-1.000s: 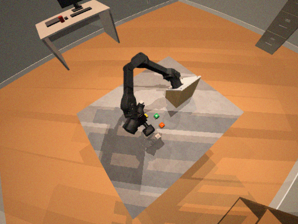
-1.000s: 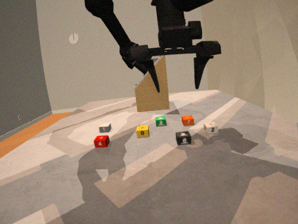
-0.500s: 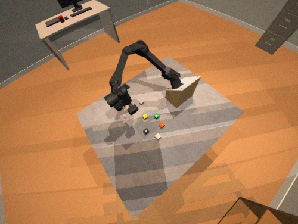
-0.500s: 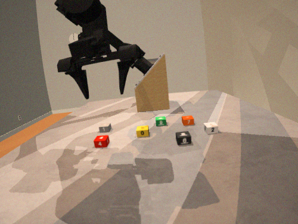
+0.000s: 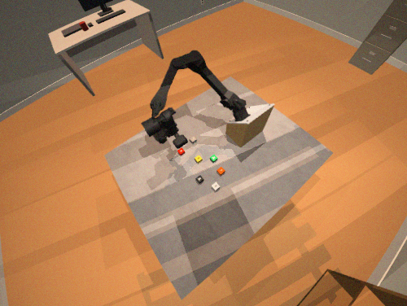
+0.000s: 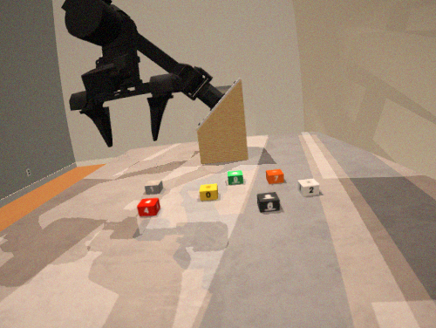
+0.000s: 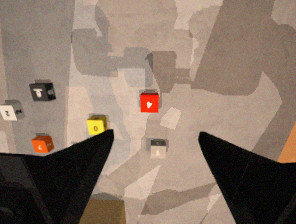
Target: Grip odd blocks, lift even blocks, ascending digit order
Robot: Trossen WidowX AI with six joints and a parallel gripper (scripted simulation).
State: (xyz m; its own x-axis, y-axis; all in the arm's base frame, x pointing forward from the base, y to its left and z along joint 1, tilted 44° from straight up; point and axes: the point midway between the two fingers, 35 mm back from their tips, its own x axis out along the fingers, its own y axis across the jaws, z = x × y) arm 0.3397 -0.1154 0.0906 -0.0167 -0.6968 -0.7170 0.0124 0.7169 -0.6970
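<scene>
Right now my gripper tip is 50 mm past the yellow block, 110 mm to the right of it and 110 mm above it. The rest, counted from my gripper tip: green block (120 mm behind, 170 mm to the left, 110 mm below); red block (10 mm to the left, 110 mm below); grey block (100 mm behind, 10 mm to the right, 110 mm below).
</scene>
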